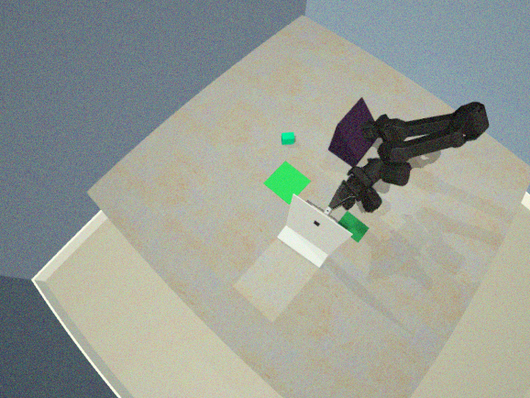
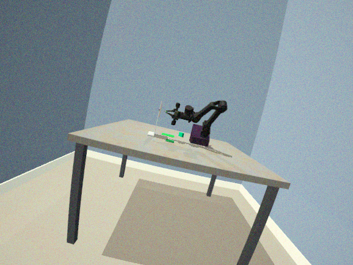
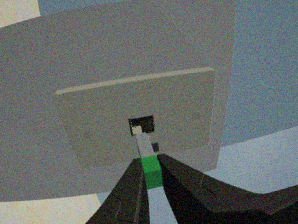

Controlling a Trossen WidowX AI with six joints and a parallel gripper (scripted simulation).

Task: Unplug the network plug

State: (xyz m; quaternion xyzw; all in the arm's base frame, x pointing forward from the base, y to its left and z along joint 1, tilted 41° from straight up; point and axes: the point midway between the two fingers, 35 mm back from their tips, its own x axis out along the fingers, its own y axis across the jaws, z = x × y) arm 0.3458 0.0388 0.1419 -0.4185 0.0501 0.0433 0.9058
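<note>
Now: gripper tip 220 mm above the bright green marked square, 190 mm to the left of it and 40 mm past it. Round my gripper tip: upright white panel: 80 mm below, 60 mm ahead, 10 mm to the left; then green network plug: right at my gripper tip.
</note>
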